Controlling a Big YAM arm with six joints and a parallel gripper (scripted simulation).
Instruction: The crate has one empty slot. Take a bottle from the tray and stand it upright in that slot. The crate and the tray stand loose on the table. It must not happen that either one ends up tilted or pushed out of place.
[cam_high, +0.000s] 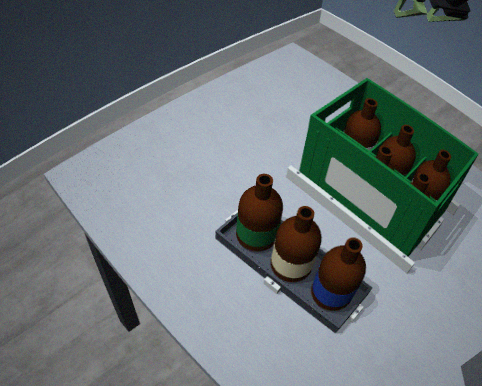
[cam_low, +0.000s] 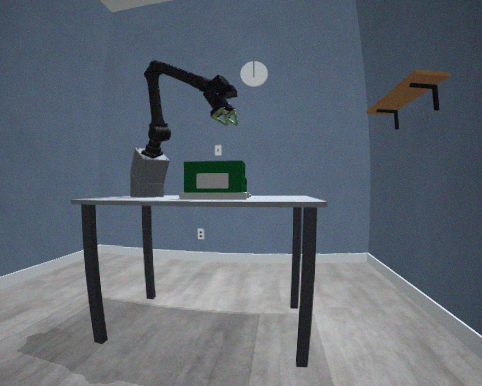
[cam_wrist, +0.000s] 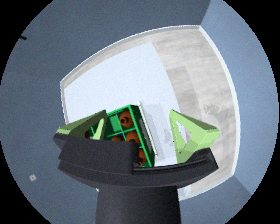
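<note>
My gripper is now 9 cm past the brown bottle, 39 cm to the right of it and 25 cm above it. The rest, counted from my hand: grey tray 9 cm behind, 39 cm to the left, 32 cm below; then crate 10 cm behind, 14 cm to the left, 25 cm below.
</note>
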